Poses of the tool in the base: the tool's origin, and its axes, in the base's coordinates. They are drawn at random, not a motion.
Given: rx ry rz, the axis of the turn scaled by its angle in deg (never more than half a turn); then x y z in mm.
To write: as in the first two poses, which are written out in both.
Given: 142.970, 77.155, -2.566, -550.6, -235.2, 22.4
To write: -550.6, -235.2, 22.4, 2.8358, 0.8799, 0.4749, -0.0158
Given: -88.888, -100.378, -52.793, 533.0, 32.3, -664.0
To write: 533.0, 32.3, -664.0, 2.5150, -0.6169, -0.6966, -0.3664
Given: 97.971, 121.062, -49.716, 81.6, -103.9, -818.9
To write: 81.6, -103.9, -818.9, 2.8533, 0.5993, 0.7405, -0.3041
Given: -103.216, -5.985, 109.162, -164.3, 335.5, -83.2
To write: -164.3, 335.5, -83.2, 2.6241, -0.6865, -0.0398, 0.7260
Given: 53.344, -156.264, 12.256, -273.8, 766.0, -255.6
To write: -273.8, 766.0, -255.6, 2.8898, 0.3222, -0.9438, 0.0740
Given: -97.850, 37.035, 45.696, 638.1, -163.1, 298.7
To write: 638.1, -163.1, 298.7, 1.9926, -0.8571, 0.3244, 0.4003
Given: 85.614, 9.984, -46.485, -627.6, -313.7, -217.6
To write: -627.6, -313.7, -217.6, 1.7092, 0.8742, 0.1020, -0.4747
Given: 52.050, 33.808, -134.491, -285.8, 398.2, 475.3
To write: -285.8, 398.2, 475.3, 2.5852, 0.3514, 0.2282, -0.9080
